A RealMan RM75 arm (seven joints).
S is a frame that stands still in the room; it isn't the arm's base.
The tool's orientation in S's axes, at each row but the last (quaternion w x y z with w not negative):
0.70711 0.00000 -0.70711 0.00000
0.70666 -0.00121 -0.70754 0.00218
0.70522 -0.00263 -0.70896 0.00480
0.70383 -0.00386 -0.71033 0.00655
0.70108 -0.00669 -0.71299 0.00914
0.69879 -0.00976 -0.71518 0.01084
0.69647 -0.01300 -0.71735 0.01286
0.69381 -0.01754 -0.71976 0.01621
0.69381 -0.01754 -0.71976 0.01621
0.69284 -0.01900 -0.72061 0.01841
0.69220 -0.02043 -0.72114 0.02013
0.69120 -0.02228 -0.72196 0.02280
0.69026 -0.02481 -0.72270 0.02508
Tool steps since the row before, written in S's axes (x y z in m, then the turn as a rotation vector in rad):
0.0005 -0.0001 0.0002 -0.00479 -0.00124 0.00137
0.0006 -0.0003 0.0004 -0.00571 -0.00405 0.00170
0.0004 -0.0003 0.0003 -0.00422 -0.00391 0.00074
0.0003 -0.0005 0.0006 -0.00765 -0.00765 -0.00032
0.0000 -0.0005 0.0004 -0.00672 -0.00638 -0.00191
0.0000 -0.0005 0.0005 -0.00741 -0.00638 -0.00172
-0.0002 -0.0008 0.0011 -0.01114 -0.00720 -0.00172
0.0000 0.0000 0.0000 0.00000 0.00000 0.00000
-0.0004 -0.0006 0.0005 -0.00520 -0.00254 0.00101
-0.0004 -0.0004 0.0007 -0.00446 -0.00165 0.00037
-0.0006 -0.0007 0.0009 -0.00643 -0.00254 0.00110
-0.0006 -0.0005 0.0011 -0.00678 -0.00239 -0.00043
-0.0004 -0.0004 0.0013 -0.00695 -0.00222 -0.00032
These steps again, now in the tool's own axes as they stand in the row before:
0.0002 -0.0001 -0.0005 0.00137 -0.00124 0.00479
0.0004 -0.0003 -0.0006 0.00169 -0.00405 0.00571
0.0003 -0.0003 -0.0004 0.00072 -0.00390 0.00423
0.0006 -0.0005 -0.0003 -0.00036 -0.00762 0.00768
0.0004 -0.0005 0.0000 -0.00194 -0.00631 0.00677
0.0005 -0.0005 0.0000 -0.00173 -0.00632 0.00746
0.0011 -0.0008 0.0002 -0.00165 -0.00714 0.01119
0.0000 0.0000 0.0000 0.00000 0.00000 0.00000
0.0005 -0.0006 0.0004 0.00108 -0.00260 0.00516
0.0007 -0.0004 0.0004 0.00046 -0.00168 0.00444
0.0009 -0.0008 0.0006 0.00121 -0.00261 0.00638
0.0011 -0.0006 0.0006 -0.00029 -0.00236 0.00680
0.0013 -0.0005 0.0003 -0.00016 -0.00220 0.00696

